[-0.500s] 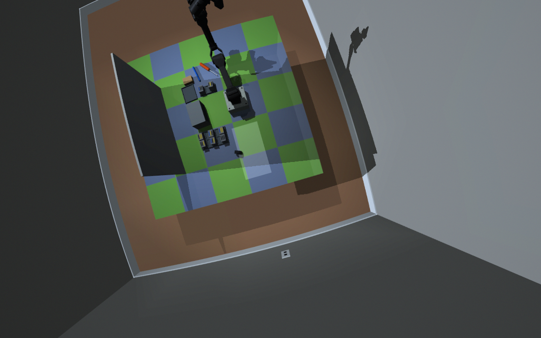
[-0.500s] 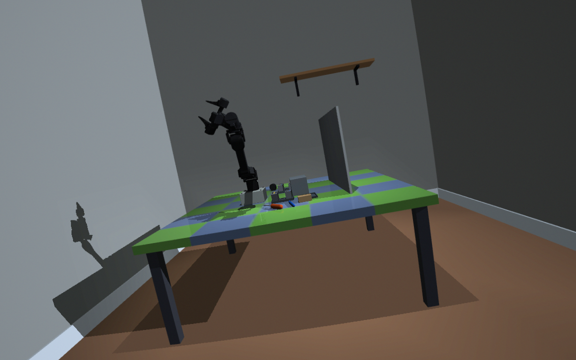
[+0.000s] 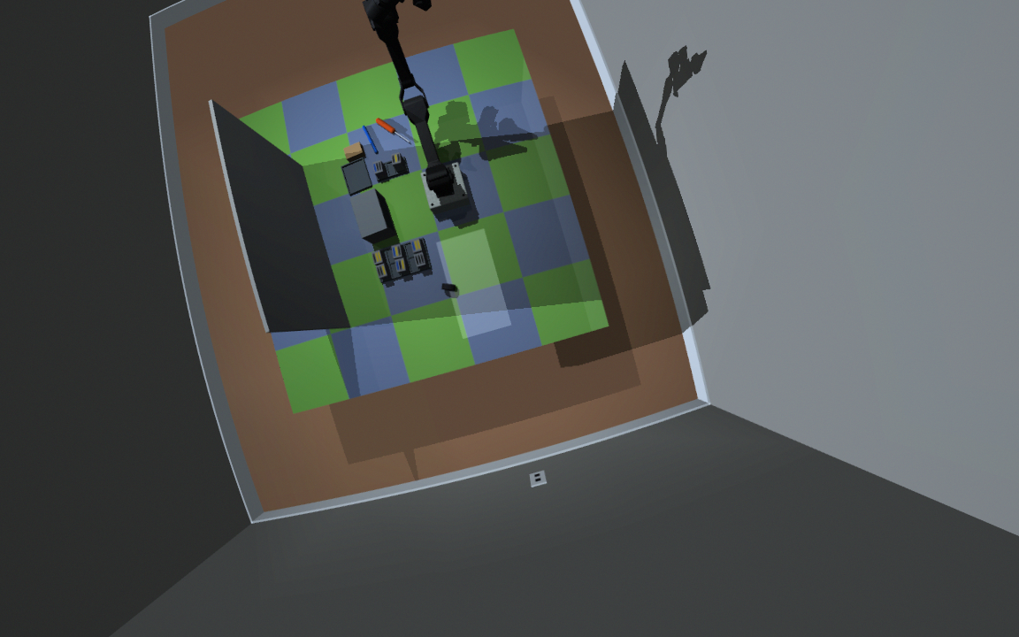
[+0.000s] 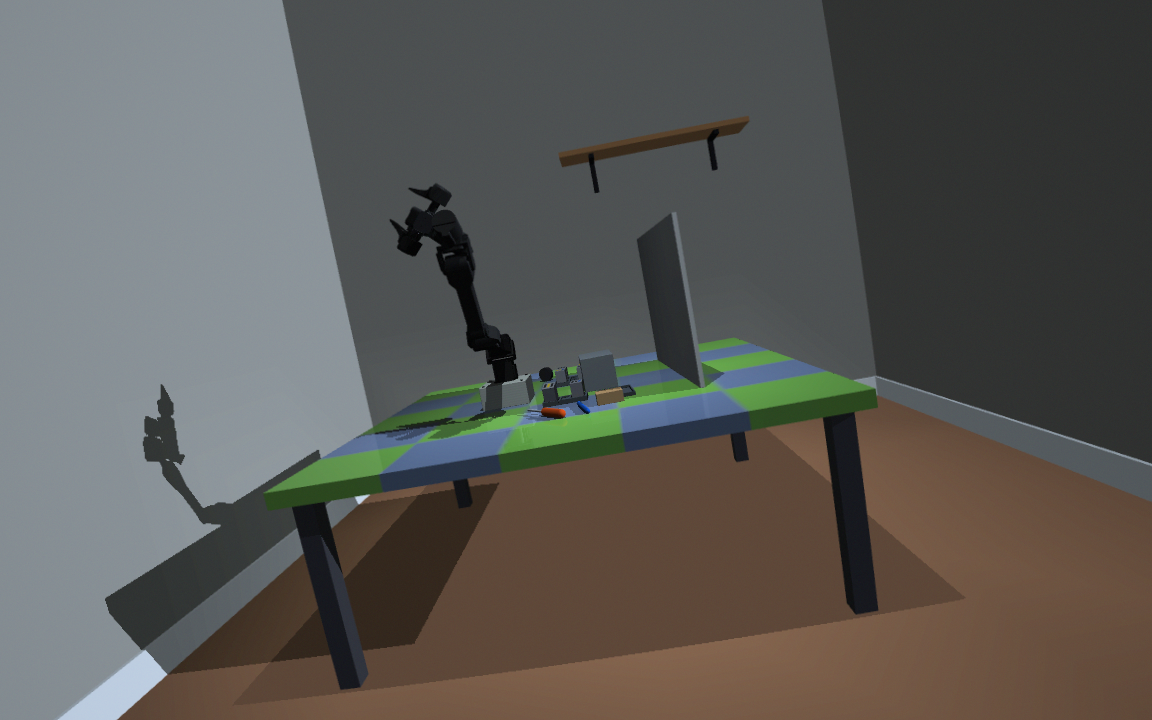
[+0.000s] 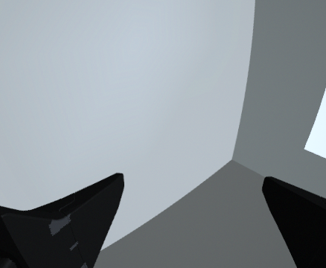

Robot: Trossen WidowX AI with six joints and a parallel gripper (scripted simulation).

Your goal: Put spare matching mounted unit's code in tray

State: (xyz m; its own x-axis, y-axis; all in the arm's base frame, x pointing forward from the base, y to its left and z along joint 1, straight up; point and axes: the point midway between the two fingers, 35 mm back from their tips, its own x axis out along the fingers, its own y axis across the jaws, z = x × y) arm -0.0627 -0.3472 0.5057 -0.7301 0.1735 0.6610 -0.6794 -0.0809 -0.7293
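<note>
Now: the dark spare module 560 mm below my gripper tip, 530 mm to the left of it and 230 mm ahead of it. Round my gripper tip: brown box (580 mm below, 430 mm ahead, 90 mm to the left); flat grey tray (590 mm below, 430 mm ahead, 180 mm to the left); blue pen (590 mm below, 360 mm ahead, 40 mm to the left).
</note>
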